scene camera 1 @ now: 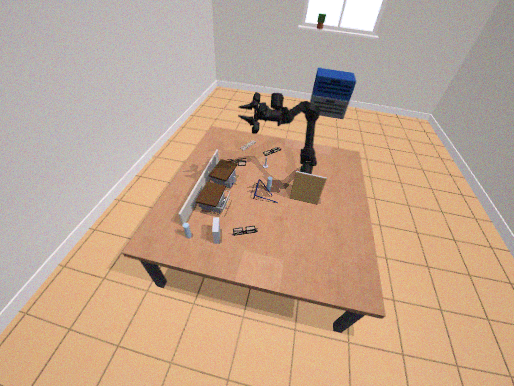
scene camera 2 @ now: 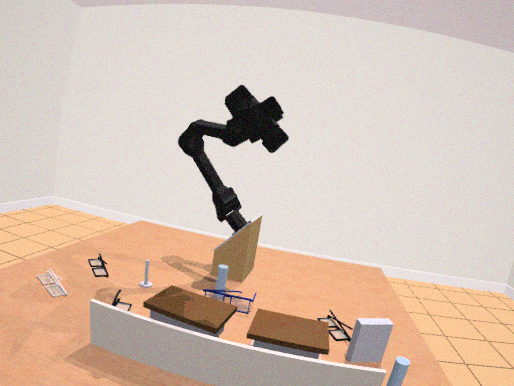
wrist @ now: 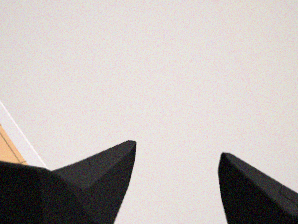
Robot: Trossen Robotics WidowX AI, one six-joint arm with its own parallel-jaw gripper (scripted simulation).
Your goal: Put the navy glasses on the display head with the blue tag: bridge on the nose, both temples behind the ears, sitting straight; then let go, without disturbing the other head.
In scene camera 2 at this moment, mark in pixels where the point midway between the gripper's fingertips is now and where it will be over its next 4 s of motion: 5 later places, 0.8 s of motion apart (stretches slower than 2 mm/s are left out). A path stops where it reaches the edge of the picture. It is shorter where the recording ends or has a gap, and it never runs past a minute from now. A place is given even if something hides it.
My gripper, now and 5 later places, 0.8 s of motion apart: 263,111; 255,276; 243,286; 241,297; 239,305; 242,293
